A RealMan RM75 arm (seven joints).
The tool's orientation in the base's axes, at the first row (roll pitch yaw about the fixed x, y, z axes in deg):
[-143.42, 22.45, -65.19]
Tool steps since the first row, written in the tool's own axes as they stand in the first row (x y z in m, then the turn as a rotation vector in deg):
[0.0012, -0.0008, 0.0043, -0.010, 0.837, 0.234]
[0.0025, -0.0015, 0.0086, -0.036, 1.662, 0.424]
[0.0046, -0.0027, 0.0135, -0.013, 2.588, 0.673]
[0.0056, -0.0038, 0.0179, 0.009, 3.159, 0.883]
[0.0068, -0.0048, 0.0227, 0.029, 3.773, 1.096]
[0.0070, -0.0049, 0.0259, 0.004, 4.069, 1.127]
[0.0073, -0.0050, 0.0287, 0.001, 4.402, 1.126]
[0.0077, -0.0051, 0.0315, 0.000, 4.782, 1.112]
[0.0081, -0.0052, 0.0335, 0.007, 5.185, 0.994]
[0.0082, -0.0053, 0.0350, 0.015, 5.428, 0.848]
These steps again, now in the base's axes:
[0.0029, 0.0014, -0.0032, -0.597, 0.023, -0.631]
[0.0058, 0.0026, -0.0065, -1.209, 0.038, -1.216]
[0.0096, 0.0036, -0.0103, -1.861, 0.029, -1.920]
[0.0127, 0.0053, -0.0133, -2.237, 0.047, -2.399]
[0.0160, 0.0069, -0.0168, -2.647, 0.063, -2.903]
[0.0174, 0.0085, -0.0192, -2.888, 0.062, -3.079]
[0.0188, 0.0097, -0.0213, -3.164, 0.020, -3.261]
[0.0202, 0.0109, -0.0235, -3.484, -0.036, -3.459]
[0.0212, 0.0116, -0.0251, -3.862, -0.157, -3.596]
[0.0220, 0.0123, -0.0262, -4.119, -0.272, -3.625]

